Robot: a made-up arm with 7 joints.
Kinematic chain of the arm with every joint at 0, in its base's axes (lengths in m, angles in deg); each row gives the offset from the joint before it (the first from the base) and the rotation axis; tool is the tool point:
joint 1: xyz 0 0.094 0 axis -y
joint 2: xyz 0 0.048 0 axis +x
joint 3: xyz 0 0 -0.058 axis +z
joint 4: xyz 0 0 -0.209 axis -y
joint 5: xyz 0 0 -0.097 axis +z
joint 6: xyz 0 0 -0.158 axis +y
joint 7: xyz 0 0 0 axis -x
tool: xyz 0 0 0
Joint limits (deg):
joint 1: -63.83..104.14
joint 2: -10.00..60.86
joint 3: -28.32..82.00
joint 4: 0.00..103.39
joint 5: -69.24..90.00
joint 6: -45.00..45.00
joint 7: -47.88..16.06
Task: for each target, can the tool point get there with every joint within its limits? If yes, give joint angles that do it. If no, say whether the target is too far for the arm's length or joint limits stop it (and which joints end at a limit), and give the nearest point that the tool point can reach.
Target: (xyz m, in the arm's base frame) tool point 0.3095 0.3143 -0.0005
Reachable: yes | joints 55.00 -2.29 45.82 94.56 -36.88 -8.91 -26.41
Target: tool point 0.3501 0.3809 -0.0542
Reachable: yes | joints 42.64 25.95 22.98 70.13 -47.24 -34.40 -22.23
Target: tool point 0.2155 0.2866 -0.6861
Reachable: no: too far | nearest point 0.1534 0.2449 -0.4882 | short by 0.212 m
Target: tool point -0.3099 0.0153 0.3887
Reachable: no: joint limits stop it (at a limit: joint 1, joint 2, joint 4) | nearest point 0.1275 0.0243 0.2732 | short by 0.452 m
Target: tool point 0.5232 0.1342 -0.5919
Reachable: no: too far | nearest point 0.3457 0.1368 -0.3911 | short by 0.268 m
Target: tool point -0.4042 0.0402 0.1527
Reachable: no: joint limits stop it (at a limit: joint 1, joint 2, joint 4) | nearest point -0.4614 0.0514 -0.2267 | short by 0.384 m
